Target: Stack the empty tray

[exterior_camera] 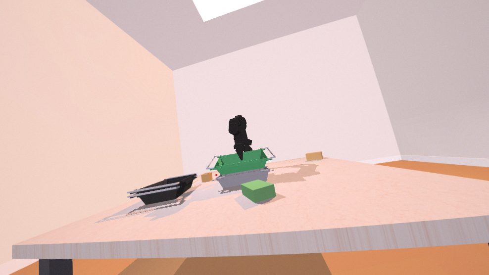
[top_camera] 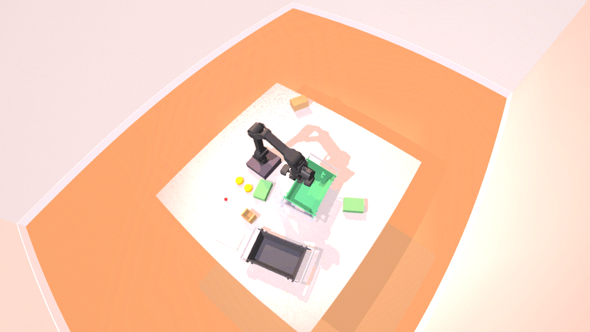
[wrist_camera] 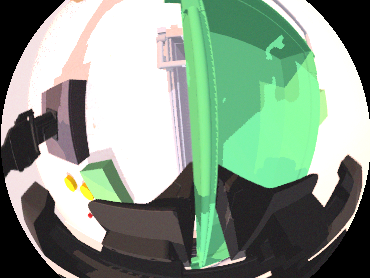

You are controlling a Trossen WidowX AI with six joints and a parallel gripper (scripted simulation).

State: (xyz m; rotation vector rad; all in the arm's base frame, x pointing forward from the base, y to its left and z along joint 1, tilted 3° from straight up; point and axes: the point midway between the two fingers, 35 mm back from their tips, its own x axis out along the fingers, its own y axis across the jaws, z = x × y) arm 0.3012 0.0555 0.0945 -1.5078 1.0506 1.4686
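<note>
Right now my gripper tip is 8 cm short of the green tray, 3 cm to the right of it and 1 cm below it. Also, from my gripper tip: red block: 39 cm to the right, 25 cm behind, 11 cm below.
</note>
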